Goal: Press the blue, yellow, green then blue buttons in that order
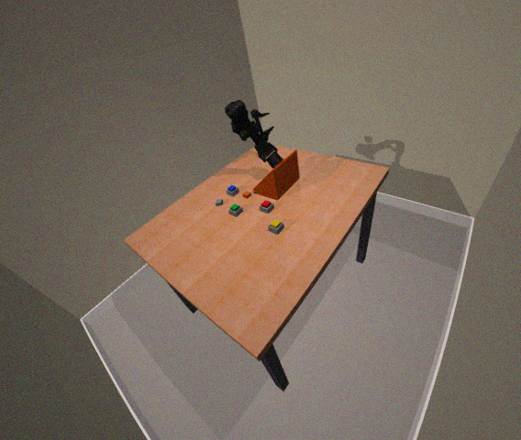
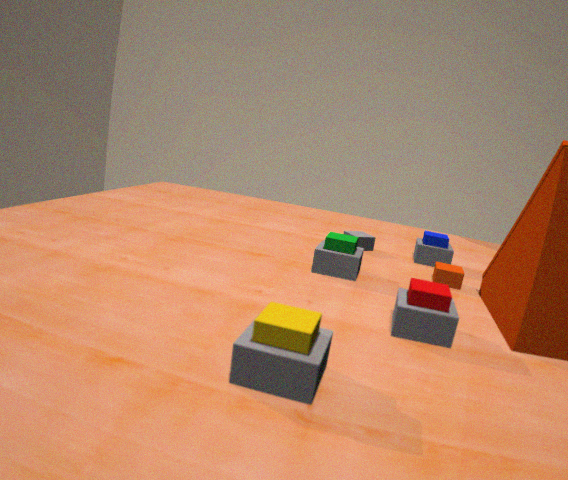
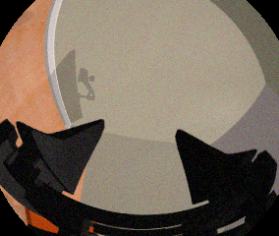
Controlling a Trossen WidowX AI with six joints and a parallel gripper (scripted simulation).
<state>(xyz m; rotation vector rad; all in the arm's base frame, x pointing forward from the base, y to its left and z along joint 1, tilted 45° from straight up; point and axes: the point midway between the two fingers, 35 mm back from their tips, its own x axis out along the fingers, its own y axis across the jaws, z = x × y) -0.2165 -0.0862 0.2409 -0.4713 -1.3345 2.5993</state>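
The blue button is 44 cm ahead of my gripper tip, 4 cm to the left of it and 20 cm below it. Round my gripper tip: small grey block: 55 cm ahead, 4 cm to the left, 22 cm below; red button: 46 cm ahead, 29 cm to the left, 20 cm below; small orange block: 43 cm ahead, 13 cm to the left, 22 cm below.
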